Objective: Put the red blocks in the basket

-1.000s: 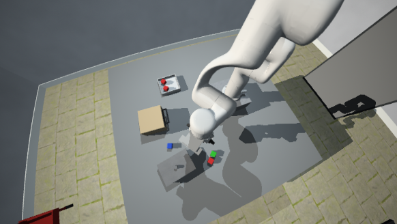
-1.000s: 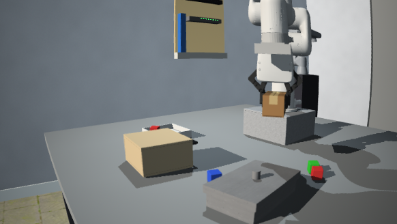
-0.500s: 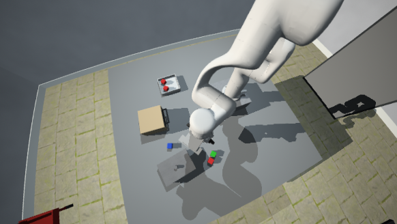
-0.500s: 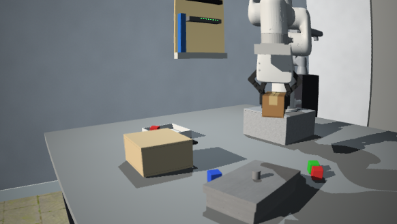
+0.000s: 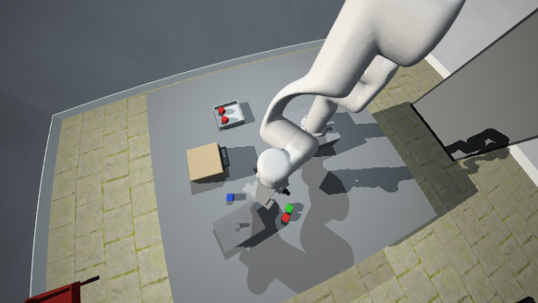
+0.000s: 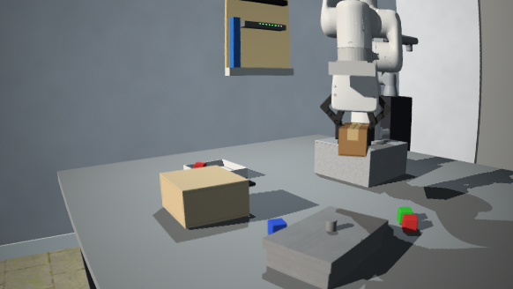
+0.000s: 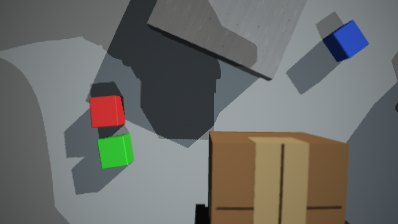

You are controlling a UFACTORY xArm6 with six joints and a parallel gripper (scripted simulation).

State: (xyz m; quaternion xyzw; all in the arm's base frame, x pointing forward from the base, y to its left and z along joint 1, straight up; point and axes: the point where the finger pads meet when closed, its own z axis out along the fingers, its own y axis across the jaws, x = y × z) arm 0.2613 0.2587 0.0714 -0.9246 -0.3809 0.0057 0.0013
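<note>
The green block is 80 mm behind my hand, 100 mm to the left of it and 160 mm below it. From my hand the other things lie so: blue block (190 mm ahead, 10 mm to the left, 160 mm below); then knobbed lid (160 mm ahead, 140 mm to the left, 130 mm below); then cardboard box (right at my hand).
</note>
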